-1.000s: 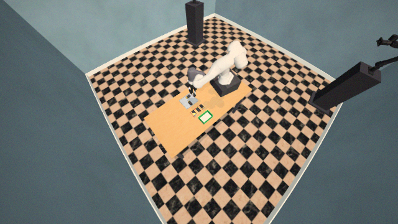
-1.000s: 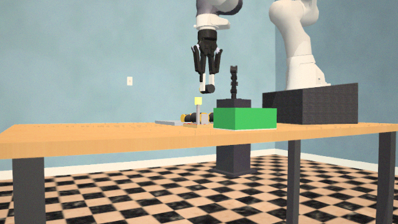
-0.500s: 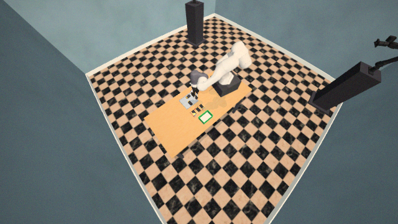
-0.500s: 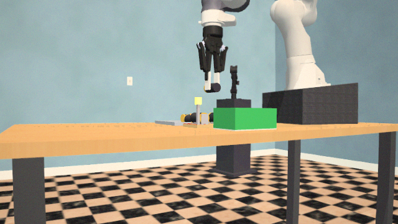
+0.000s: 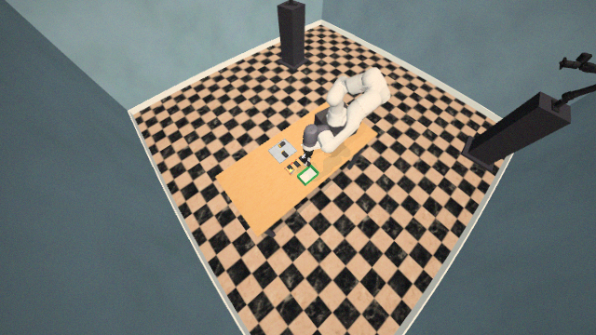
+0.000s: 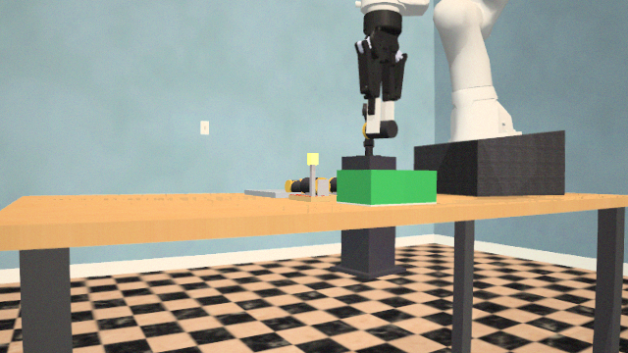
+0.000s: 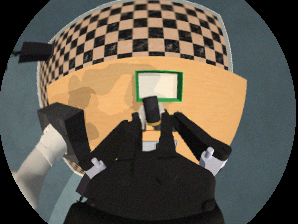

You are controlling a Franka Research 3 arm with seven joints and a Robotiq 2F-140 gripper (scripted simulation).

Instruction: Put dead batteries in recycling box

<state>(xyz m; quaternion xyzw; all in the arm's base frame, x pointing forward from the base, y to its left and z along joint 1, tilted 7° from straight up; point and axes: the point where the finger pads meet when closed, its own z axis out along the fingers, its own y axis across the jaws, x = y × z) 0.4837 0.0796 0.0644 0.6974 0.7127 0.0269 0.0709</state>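
Now: hand 30 mm short of the green recycling box, 50 mm to the right of it and 150 mm above it.
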